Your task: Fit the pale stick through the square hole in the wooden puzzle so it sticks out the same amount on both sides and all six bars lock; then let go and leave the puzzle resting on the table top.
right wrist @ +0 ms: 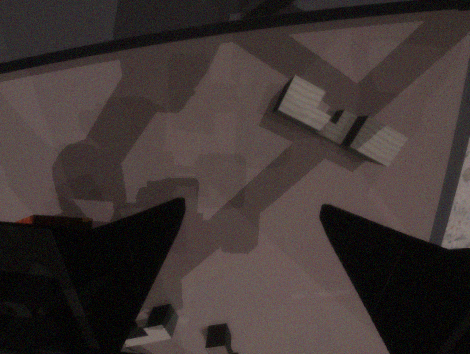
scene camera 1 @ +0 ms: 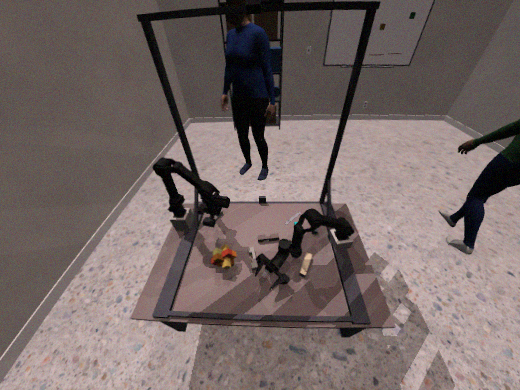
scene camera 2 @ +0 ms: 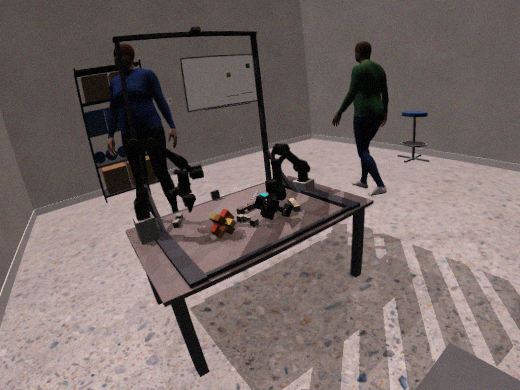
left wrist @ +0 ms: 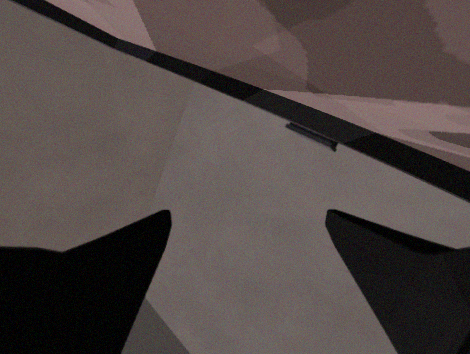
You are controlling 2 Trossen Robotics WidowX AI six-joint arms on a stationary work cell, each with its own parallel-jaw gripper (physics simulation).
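Frame: origin at the left arm's base, x right, y ahead, z up, level; millimetres.
Seen in the pictures: left gripper, fingertip midpoint: point(scene camera 1: 262, 283) point(scene camera 2: 274, 212) point(left wrist: 249, 217); right gripper, fingertip midpoint: point(right wrist: 252, 207) point(scene camera 1: 215, 220) point(scene camera 2: 188, 209); left arm's base, origin of the base link: point(scene camera 1: 341, 235) point(scene camera 2: 303, 180); right arm's base, origin of the base link: point(scene camera 1: 180, 213) point(scene camera 2: 143, 217).
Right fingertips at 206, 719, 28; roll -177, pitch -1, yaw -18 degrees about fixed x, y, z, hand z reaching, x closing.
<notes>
Pixels of each thing's top centre, then the offset from my right fingertips to it, as dx, dy, dz. "*": a spot on its surface instead.
- puzzle, surface spot: point(right wrist: 55, 219) * -222, +14, -59
- plain pale stick, middle of its top: point(scene camera 2: 293, 202) point(scene camera 1: 306, 263) -319, -476, -65
- notched grey-wood bar, middle of its top: point(right wrist: 345, 123) point(scene camera 2: 177, 217) +102, +27, -65
- thin grey rod, middle of its top: point(scene camera 2: 255, 194) point(scene camera 1: 292, 218) +19, -497, -96
- cyan object, middle of its top: point(scene camera 2: 264, 194) -56, -506, -82
- small dark block, middle of its top: point(scene camera 2: 214, 190) point(scene camera 1: 262, 197) +200, -316, -39
The wooden puzzle point(scene camera 1: 224, 257) point(scene camera 2: 222, 223), a cluster of crossed red, orange and yellow bars, rests on the table; an orange edge of the puzzle point(right wrist: 55, 219) shows behind a finger in the right wrist view. A plain pale stick point(scene camera 1: 306, 264) point(scene camera 2: 294, 202) lies beside the left arm. My right gripper point(scene camera 1: 209, 217) point(scene camera 2: 181, 198) point(right wrist: 252, 207) is open and empty, high over the back left of the table, above a notched grey-wood bar point(scene camera 2: 178, 220) point(right wrist: 302, 105). My left gripper point(scene camera 1: 265, 280) point(left wrist: 249, 217) is open and empty, between puzzle and pale stick.
Two more notched grey bars point(scene camera 1: 268, 239) point(scene camera 1: 253, 257) lie mid-table. A thin grey rod point(scene camera 1: 292, 218) point(scene camera 2: 255, 195) and a cyan object point(scene camera 1: 296, 223) point(scene camera 2: 264, 195) lie behind the left arm. A small dark block point(scene camera 1: 262, 199) point(scene camera 2: 215, 194) stands at the back edge.
</notes>
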